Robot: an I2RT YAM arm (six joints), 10 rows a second.
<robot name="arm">
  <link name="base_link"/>
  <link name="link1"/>
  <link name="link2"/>
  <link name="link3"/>
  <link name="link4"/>
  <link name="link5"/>
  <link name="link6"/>
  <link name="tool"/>
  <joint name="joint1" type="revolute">
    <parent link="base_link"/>
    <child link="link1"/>
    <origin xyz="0 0 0.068"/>
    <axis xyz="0 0 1"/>
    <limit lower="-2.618" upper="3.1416"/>
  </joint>
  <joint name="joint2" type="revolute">
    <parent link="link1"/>
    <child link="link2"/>
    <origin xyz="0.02 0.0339 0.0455"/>
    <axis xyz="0 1 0"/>
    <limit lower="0" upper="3.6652"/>
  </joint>
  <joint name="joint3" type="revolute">
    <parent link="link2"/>
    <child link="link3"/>
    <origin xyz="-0.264 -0.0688 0"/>
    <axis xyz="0 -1 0"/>
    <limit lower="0" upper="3.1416"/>
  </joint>
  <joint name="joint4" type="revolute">
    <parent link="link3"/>
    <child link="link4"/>
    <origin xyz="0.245 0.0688 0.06"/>
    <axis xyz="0 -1 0"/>
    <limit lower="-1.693" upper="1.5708"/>
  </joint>
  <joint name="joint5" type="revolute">
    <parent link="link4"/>
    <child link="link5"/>
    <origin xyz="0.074 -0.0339 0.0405"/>
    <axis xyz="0 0 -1"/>
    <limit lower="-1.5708" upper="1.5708"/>
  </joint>
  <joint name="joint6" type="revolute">
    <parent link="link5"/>
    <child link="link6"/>
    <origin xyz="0.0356 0 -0.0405"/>
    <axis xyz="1 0 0"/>
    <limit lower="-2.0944" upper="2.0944"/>
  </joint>
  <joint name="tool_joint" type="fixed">
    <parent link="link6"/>
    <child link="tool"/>
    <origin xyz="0 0 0" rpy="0 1.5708 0"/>
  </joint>
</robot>
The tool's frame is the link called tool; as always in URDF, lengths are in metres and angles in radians.
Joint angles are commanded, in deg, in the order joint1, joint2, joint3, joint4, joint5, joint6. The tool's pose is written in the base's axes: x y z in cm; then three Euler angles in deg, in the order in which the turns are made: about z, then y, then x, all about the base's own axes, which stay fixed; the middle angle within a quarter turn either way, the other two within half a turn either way. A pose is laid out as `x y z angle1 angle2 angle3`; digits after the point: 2 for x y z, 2 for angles.
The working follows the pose.
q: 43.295, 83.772, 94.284, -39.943, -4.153, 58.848
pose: 22.87 21.90 42.58 174.95 35.63 -127.08
Where each joint sits with the arm in this pose, in the base's axes (m; each line is computed from the numbers above, not from the rounded line before):
joint1: 0.0000 0.0000 0.0680
joint2: -0.0087 0.0384 0.1135
joint3: 0.0176 -0.0313 0.3759
joint4: 0.1378 0.1764 0.4796
joint5: 0.2225 0.2096 0.4785
joint6: 0.2287 0.2190 0.4258
the tool: 0.2287 0.2190 0.4258

